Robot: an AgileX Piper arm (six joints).
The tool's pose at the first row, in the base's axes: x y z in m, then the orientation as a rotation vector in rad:
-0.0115 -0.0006 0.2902 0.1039 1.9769 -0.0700
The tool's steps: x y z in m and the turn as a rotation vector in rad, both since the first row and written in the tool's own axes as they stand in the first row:
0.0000 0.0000 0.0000 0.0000 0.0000 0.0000
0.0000 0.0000 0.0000 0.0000 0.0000 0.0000
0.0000 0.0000 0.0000 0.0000 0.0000 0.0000
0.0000 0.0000 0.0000 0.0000 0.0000 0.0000
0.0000 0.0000 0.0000 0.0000 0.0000 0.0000
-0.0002 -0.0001 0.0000 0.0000 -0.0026 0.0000
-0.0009 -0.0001 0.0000 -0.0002 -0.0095 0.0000
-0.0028 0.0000 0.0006 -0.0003 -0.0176 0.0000
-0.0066 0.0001 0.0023 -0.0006 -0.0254 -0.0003
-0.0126 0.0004 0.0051 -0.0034 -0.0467 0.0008
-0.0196 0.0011 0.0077 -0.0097 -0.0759 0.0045
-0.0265 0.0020 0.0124 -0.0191 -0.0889 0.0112
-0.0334 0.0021 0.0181 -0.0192 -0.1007 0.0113
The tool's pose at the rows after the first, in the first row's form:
-0.0115 -0.0006 0.2902 0.1039 1.9769 -0.0700
-0.0115 -0.0006 0.2902 0.1039 1.9769 -0.0700
-0.0115 -0.0006 0.2902 0.1039 1.9769 -0.0700
-0.0115 -0.0006 0.2902 0.1039 1.9769 -0.0700
-0.0115 -0.0006 0.2902 0.1039 1.9769 -0.0700
-0.0114 -0.0007 0.2904 0.1038 1.9743 -0.0701
-0.0112 -0.0007 0.2910 0.1033 1.9674 -0.0702
-0.0098 -0.0008 0.2925 0.1028 1.9593 -0.0704
-0.0068 -0.0010 0.2953 0.1019 1.9516 -0.0706
-0.0018 -0.0012 0.2997 0.1000 1.9303 -0.0680
0.0034 -0.0011 0.3051 0.0980 1.9010 -0.0606
0.0105 -0.0009 0.3096 0.0978 1.8877 -0.0477
0.0184 -0.0016 0.3137 0.0972 1.8759 -0.0480

